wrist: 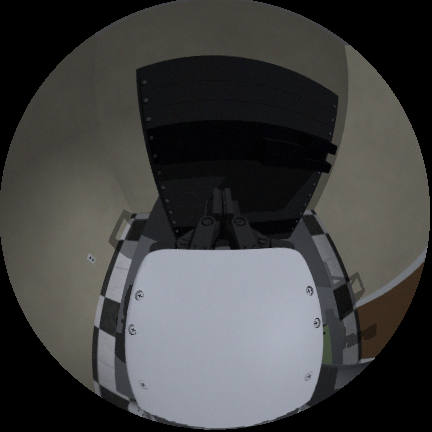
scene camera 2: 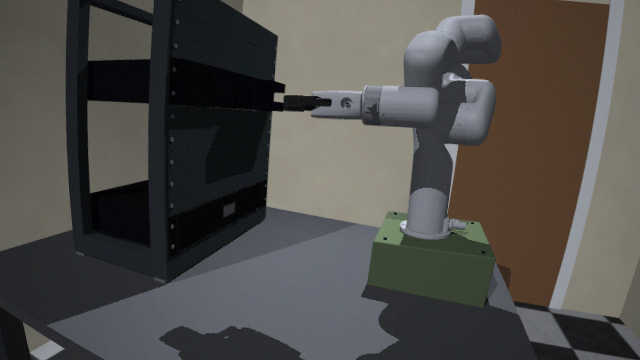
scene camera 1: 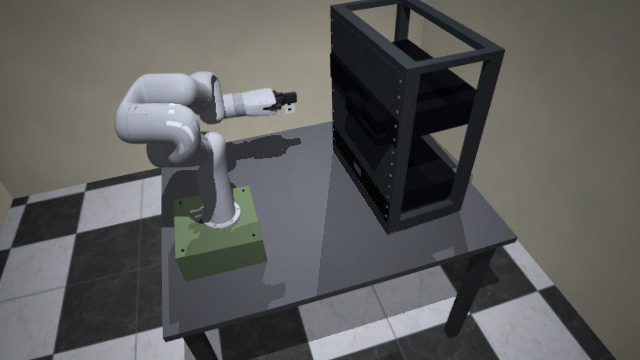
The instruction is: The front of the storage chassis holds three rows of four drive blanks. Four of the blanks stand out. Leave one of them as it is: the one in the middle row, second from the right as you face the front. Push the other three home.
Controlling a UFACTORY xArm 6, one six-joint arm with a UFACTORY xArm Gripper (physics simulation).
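Seen in the pictures: gripper, fingertip midpoint: (wrist: pixel 220 199) (scene camera 2: pixel 285 103) (scene camera 1: pixel 296 97); arm's base at its link origin: (scene camera 2: pixel 425 230) (scene camera 1: pixel 221 215).
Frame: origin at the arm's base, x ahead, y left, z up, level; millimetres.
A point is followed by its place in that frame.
Note:
The storage chassis (scene camera 1: pixel 340 73) {x 496, y 180, z 311 mm} (scene camera 2: pixel 200 84) {x 495, y 219, z 300 mm} (wrist: pixel 200 142) {x 495, y 177, z 297 mm} is a black band across the rack's front. At its right end, as one faces the front, an upper blank (scene camera 2: pixel 280 87) {x 457, y -128, z 328 mm} (wrist: pixel 327 147) {x 457, y -126, z 327 mm} and a lower blank (scene camera 2: pixel 278 106) {x 457, y -125, z 271 mm} (wrist: pixel 321 165) {x 457, y -124, z 275 mm} stand out. A further dark raised shape (wrist: pixel 275 150) {x 458, y 28, z 293 mm} shows left of them in the wrist view. Its row and the edges of separate blanks are too dark to tell. My gripper (scene camera 1: pixel 295 97) {x 330, y 156, z 274 mm} (scene camera 2: pixel 285 103) {x 330, y 156, z 274 mm} (wrist: pixel 220 199) {x 330, y 156, z 274 mm} is shut and empty, pointing at the rack. In scene camera 1 it is apart from the front.
The dark rack (scene camera 1: pixel 411 115) {x 538, y -200, z 360 mm} (scene camera 2: pixel 160 150) {x 522, y 304, z 167 mm} stands on the grey table (scene camera 1: pixel 295 225) {x 233, y -35, z -114 mm} (scene camera 2: pixel 280 280) {x 306, y 176, z -114 mm}, with flat panels above and below the chassis. A black unit (scene camera 2: pixel 200 225) {x 510, y 184, z -17 mm} with a light label sits at the rack's bottom. The arm stands on a green base block (scene camera 1: pixel 225 255) {x -20, y -139, z -34 mm} (scene camera 2: pixel 425 270) {x -4, y 122, z -51 mm}.

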